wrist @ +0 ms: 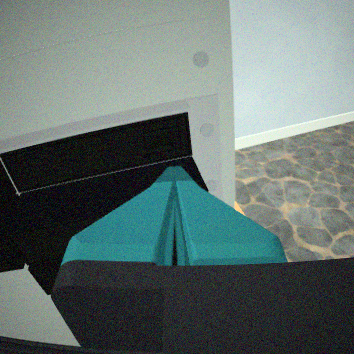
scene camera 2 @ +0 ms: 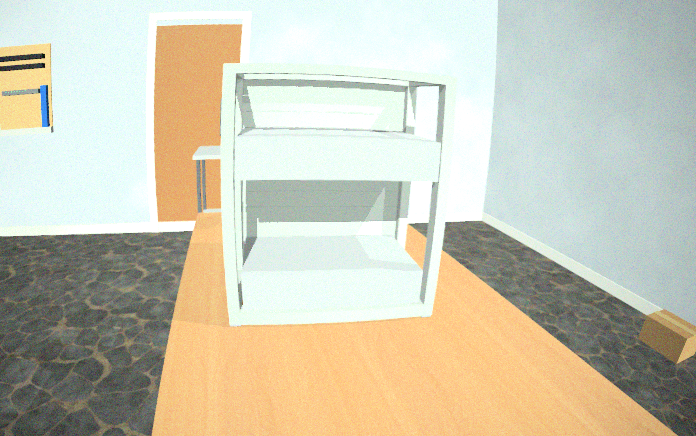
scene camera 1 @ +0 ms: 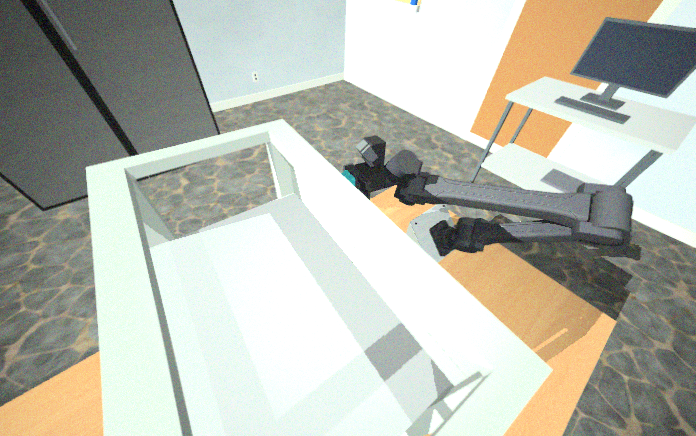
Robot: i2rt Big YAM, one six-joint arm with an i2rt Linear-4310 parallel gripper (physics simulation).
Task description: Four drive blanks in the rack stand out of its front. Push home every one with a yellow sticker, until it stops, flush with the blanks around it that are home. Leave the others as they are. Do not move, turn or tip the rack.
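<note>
The pale rack [scene camera 1: 359,246] [scene camera 2: 333,159] [wrist: 125,75] stands upright; both scene views look at it from behind or above, so its blanks do not show there. In the wrist view, black drive blanks [wrist: 100,145] fill an opening in its front, with a thin light line along an edge. A lower black stretch runs behind the fingers. No yellow sticker shows; the fingers cover part of the black area. My gripper [scene camera 1: 348,178] [wrist: 174,177] is shut and empty, its teal tips in front of the black area near the opening's right side. Whether they touch a blank cannot be told.
The rack stands on a wooden table [scene camera 1: 493,282] [scene camera 2: 359,380]. A pale grey plate [scene camera 1: 423,228] lies below the arm. A dark cabinet [scene camera 1: 128,66] stands beyond the rack, and a desk [scene camera 1: 554,95] with a monitor [scene camera 1: 636,56] at the back right. A cardboard box [scene camera 2: 667,333] is at the far right.
</note>
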